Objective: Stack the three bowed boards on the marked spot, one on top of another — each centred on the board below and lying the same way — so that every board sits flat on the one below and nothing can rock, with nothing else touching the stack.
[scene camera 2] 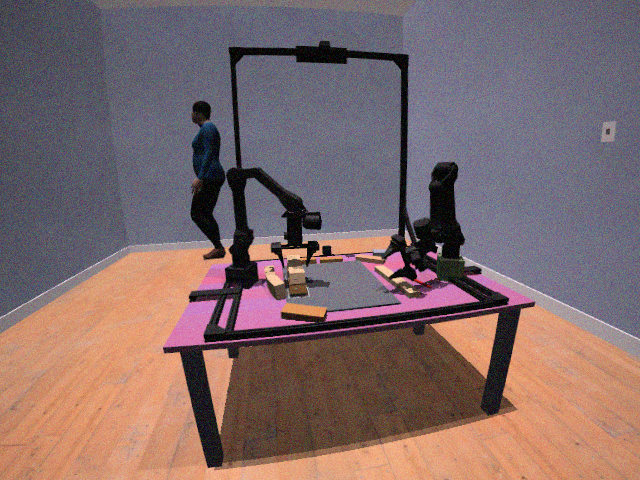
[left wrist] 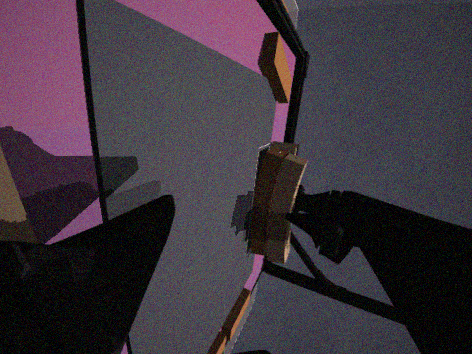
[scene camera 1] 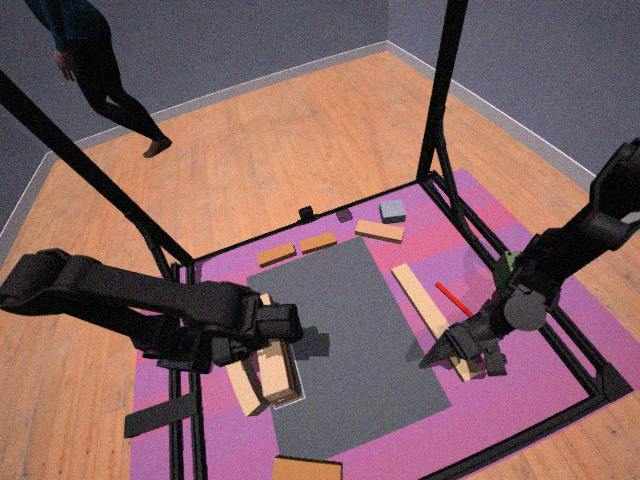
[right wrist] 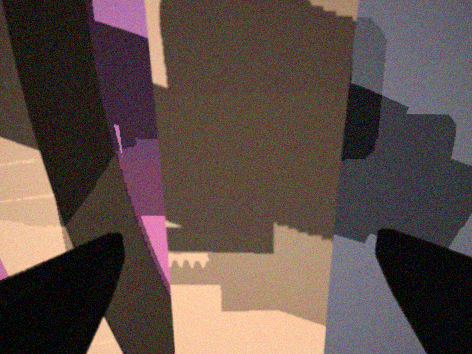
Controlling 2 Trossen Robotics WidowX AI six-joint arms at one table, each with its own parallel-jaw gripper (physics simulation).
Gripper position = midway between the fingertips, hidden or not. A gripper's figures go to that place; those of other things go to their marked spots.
My left gripper (scene camera 1: 427,358) is 62 cm from the lens. My right gripper (scene camera 1: 268,346) is 66 cm from the lens. A long pale strip (scene camera 1: 433,319): 72 cm from the lens. A dark grey mat (scene camera 1: 360,372) is 69 cm from the lens.
